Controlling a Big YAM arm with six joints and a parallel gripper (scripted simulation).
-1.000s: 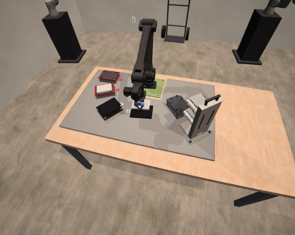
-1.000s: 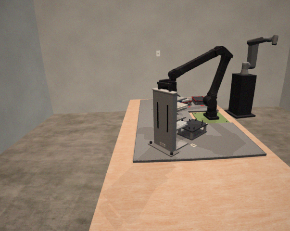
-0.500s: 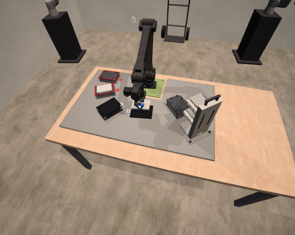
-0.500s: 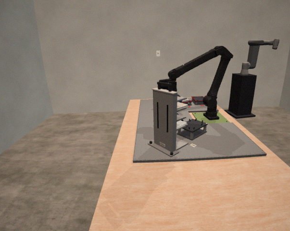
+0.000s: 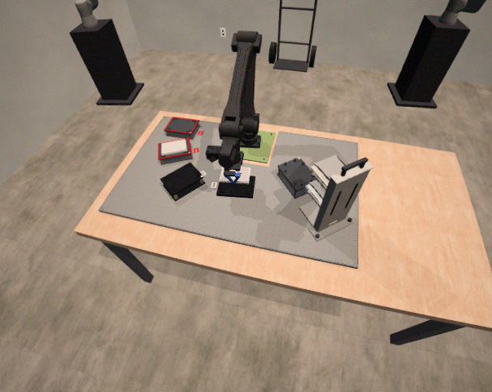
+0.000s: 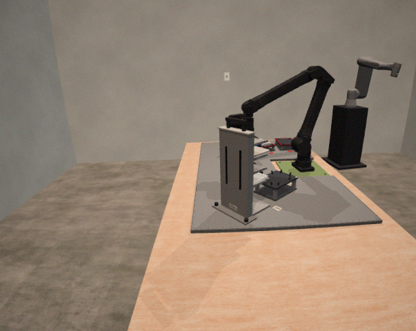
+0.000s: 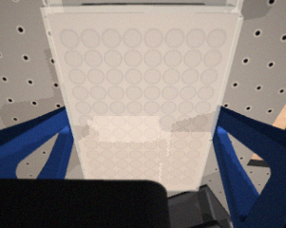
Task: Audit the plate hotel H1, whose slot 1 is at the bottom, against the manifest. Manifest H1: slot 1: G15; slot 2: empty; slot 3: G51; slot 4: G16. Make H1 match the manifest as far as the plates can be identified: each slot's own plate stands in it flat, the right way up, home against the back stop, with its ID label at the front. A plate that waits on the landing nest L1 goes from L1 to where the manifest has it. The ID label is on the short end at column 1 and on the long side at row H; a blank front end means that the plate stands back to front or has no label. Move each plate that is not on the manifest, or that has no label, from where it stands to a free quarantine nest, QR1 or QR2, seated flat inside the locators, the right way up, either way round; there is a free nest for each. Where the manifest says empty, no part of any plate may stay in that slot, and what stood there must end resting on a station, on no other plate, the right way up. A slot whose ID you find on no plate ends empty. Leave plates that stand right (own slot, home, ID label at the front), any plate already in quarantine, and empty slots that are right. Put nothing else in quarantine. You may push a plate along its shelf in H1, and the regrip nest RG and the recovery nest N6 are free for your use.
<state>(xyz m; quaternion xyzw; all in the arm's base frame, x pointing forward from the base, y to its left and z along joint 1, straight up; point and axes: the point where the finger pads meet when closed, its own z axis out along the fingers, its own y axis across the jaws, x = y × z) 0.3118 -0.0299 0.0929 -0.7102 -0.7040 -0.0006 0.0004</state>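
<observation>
My hand is 80 mm above the black N6 nest. The rest, counted from my hand: dark raised RG nest (50 mm behind, 280 mm to the left, 30 mm below); then white plate labelled G51 (90 mm ahead, 370 mm to the left, 130 mm above); then H1 tag (420 mm to the left, 90 mm below).
</observation>
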